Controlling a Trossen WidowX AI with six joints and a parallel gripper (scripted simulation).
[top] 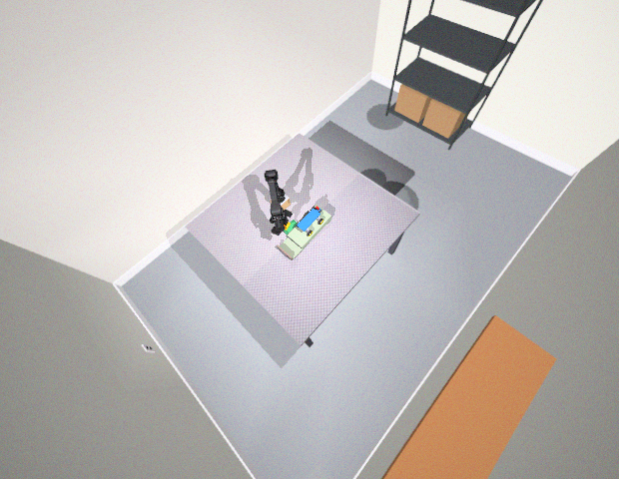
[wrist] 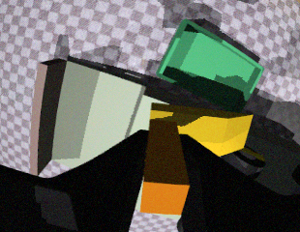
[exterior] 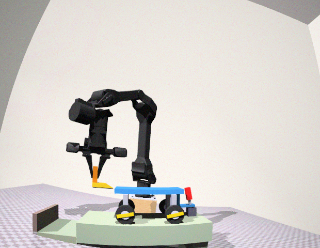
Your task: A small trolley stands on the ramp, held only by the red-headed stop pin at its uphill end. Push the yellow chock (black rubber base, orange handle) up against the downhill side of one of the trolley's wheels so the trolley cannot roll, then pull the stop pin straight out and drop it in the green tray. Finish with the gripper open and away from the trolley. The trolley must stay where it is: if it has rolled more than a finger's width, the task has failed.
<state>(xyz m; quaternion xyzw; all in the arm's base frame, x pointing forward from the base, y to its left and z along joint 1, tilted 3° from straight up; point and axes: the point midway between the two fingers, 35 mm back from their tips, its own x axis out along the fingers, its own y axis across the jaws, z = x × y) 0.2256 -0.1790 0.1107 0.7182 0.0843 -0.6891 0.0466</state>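
Now: the red-headed stop pin 80 mm ahead of my gripper tip, 280 mm to the left of it and 20 mm below it. From my gripper tip the other things lie so: yellow chock: 20 mm to the left, 10 mm below; green tray: 30 mm behind, 70 mm to the left, 160 mm below; brown block: 80 mm ahead, 110 mm to the right, 130 mm below.
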